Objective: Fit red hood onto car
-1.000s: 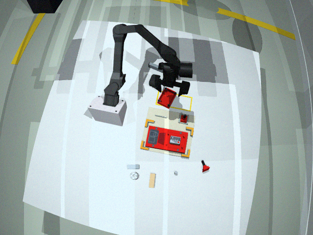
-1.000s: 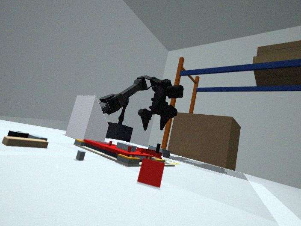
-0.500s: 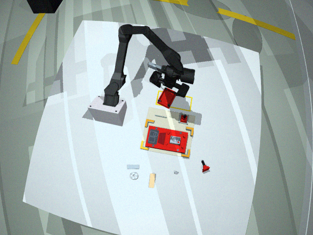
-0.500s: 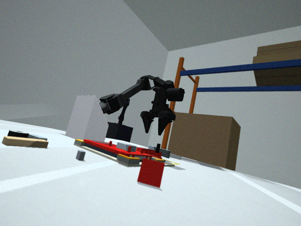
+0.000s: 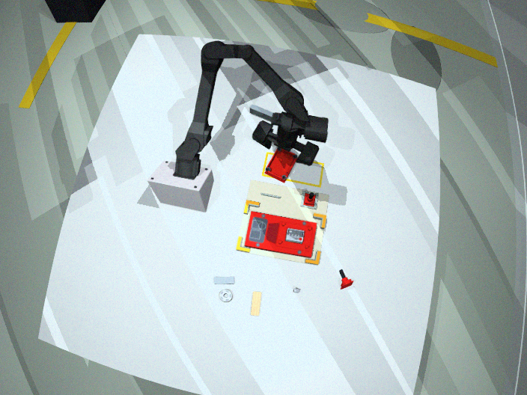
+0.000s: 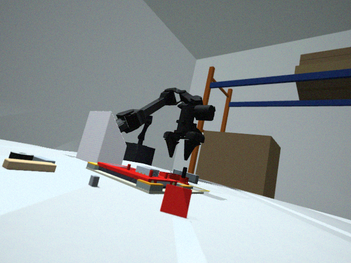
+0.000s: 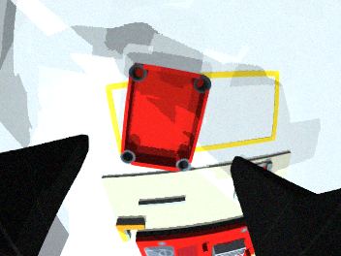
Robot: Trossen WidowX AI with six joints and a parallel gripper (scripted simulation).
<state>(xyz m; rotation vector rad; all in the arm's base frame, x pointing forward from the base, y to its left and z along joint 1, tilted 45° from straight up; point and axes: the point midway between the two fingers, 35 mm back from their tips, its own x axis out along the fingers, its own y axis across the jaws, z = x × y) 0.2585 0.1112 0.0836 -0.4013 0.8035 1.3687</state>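
Now: the red hood 7 cm below my gripper tip. From my gripper tip the other things lie so: wooden block 45 cm to the right, 8 cm below, 1 cm ahead; then grey engine block 22 cm to the right, 8 cm ahead, 6 cm below.
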